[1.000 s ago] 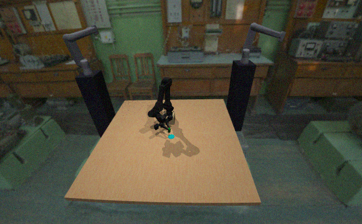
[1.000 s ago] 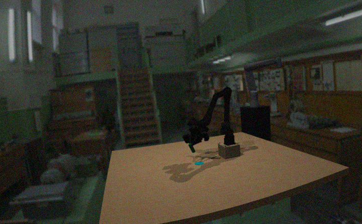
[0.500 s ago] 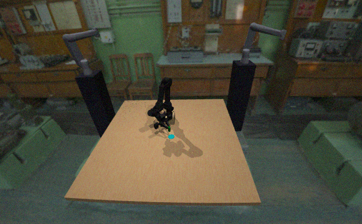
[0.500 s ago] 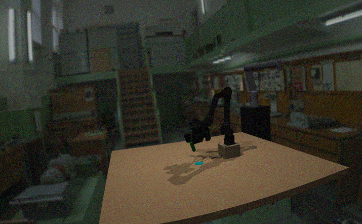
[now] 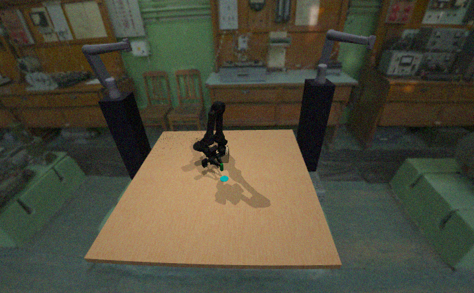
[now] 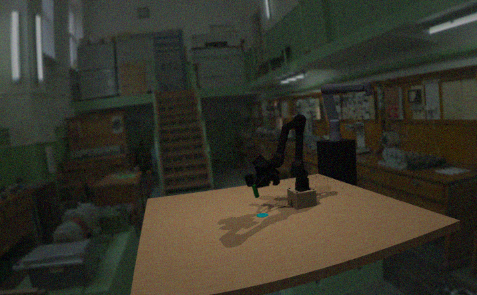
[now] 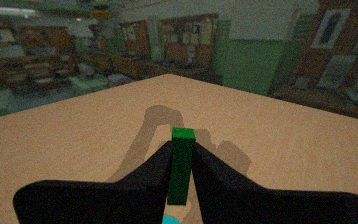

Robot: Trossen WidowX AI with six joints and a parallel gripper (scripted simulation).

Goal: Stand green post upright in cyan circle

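My gripper tip is now 150 mm above the cyan circle, 30 mm past it and 10 mm to the right of it. Also, from my gripper tip: green post: 20 mm below.
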